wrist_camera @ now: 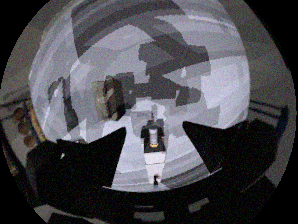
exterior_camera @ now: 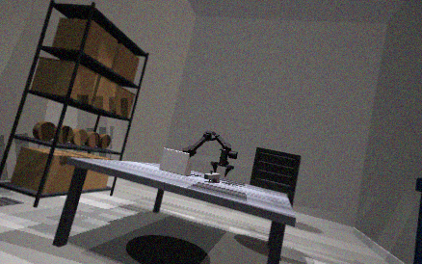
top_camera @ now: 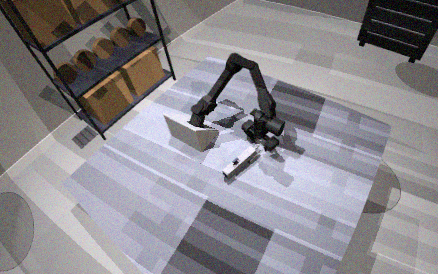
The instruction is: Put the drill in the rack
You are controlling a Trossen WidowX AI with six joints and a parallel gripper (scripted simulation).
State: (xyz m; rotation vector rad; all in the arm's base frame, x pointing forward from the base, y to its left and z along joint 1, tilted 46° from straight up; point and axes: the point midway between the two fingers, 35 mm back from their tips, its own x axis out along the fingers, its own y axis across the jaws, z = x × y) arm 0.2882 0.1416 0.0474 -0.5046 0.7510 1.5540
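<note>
My gripper tip is 6 cm to the left of the thin orange drill and 1 cm past it. Round my gripper tip: dark key (15 cm to the right, 2 cm behind); light grey block (12 cm to the right, 2 cm below, 2 cm behind).
</note>
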